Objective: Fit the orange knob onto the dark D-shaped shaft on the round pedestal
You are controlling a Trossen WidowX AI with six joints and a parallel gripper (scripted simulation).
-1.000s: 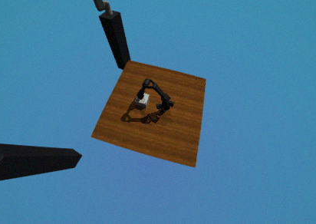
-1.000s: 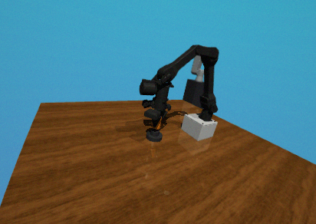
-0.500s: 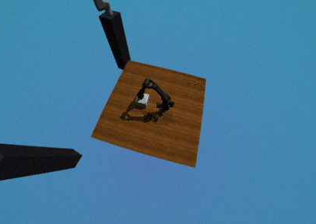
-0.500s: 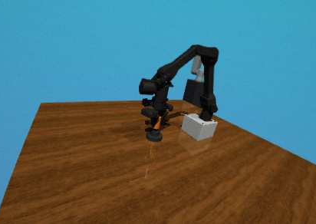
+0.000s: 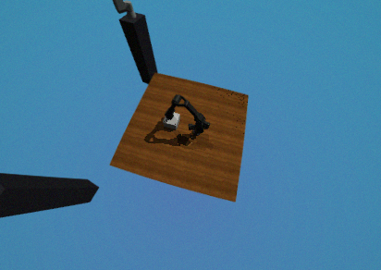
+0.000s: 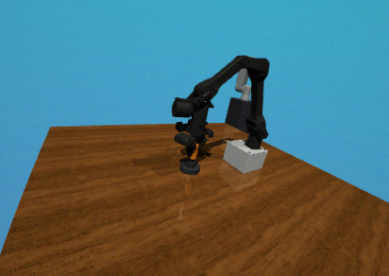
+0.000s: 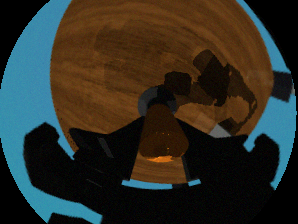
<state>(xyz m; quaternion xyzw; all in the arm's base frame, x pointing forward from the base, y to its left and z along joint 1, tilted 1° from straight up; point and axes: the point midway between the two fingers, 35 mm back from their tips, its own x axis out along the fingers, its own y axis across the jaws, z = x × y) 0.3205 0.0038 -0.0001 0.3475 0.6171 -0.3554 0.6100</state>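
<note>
My gripper tip is 20 mm below the orange knob. Also, from my gripper tip: round dark pedestal 40 mm below.
</note>
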